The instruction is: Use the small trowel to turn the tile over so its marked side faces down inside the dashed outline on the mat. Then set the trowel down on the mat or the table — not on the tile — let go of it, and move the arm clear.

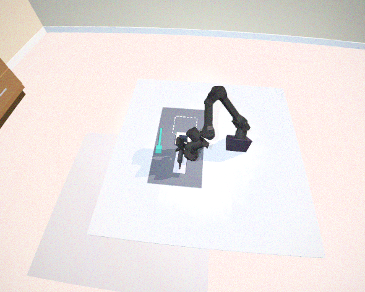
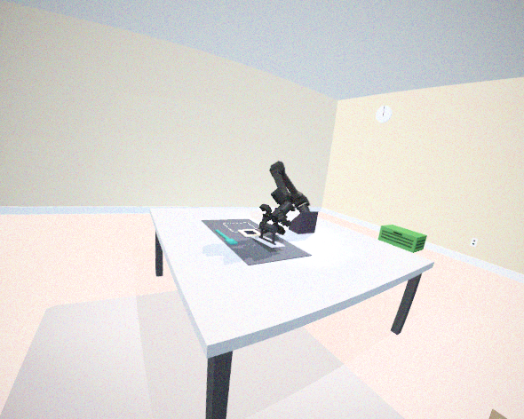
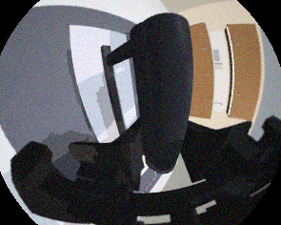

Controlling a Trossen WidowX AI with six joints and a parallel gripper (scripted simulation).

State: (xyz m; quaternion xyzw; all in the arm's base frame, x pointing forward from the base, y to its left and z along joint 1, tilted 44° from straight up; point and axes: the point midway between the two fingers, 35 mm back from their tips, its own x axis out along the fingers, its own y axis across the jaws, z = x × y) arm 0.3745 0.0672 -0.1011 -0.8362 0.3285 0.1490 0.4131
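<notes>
The grey mat is 12 cm to the right of my gripper tip and 8 cm below it. Also, from my gripper tip: tile (15 cm to the right, 6 cm below, 3 cm behind); dark-handled trowel (3 cm behind, 1 cm below); teal tool (14 cm ahead, 10 cm to the right, 6 cm below).
</notes>
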